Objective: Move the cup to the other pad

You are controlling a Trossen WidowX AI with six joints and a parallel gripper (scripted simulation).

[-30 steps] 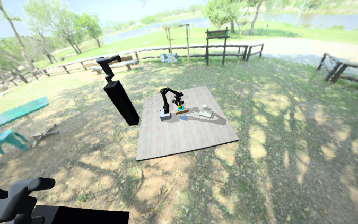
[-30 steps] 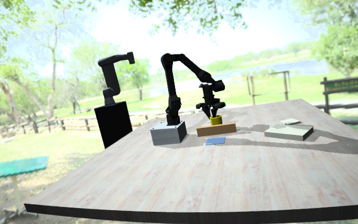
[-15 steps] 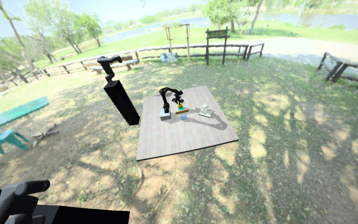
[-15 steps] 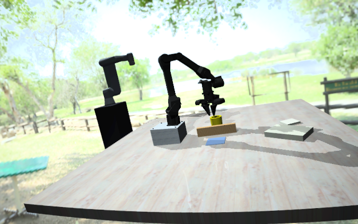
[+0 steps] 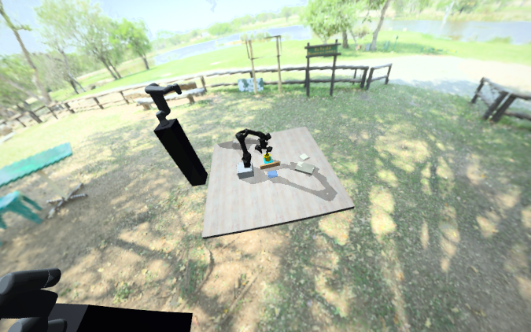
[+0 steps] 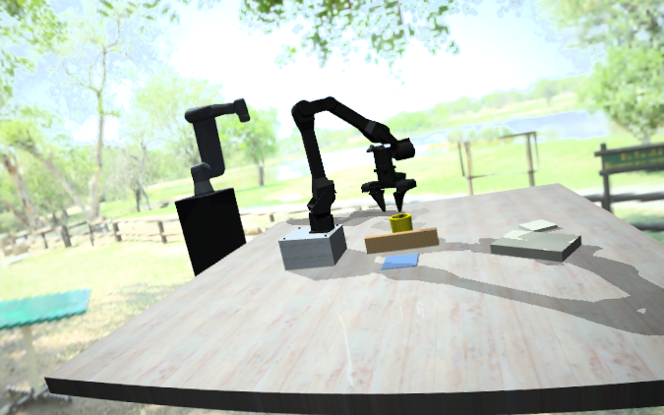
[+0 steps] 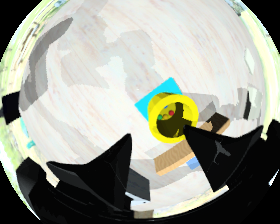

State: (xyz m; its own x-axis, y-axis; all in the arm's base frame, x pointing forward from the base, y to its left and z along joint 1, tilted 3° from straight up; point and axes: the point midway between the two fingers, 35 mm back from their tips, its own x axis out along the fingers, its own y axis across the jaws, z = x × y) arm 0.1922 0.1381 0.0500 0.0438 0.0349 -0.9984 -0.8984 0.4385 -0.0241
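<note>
Now: the yellow cup 5 cm below my gripper tip, 2 cm ahead of it and 1 cm to the right of it. Also, from my gripper tip: cyan pad: 10 cm below, 3 cm ahead, 1 cm to the right; then low wooden bar: 12 cm to the right, 7 cm below, 4 cm ahead; then light blue pad: 23 cm to the right, 10 cm below, 5 cm ahead.
</note>
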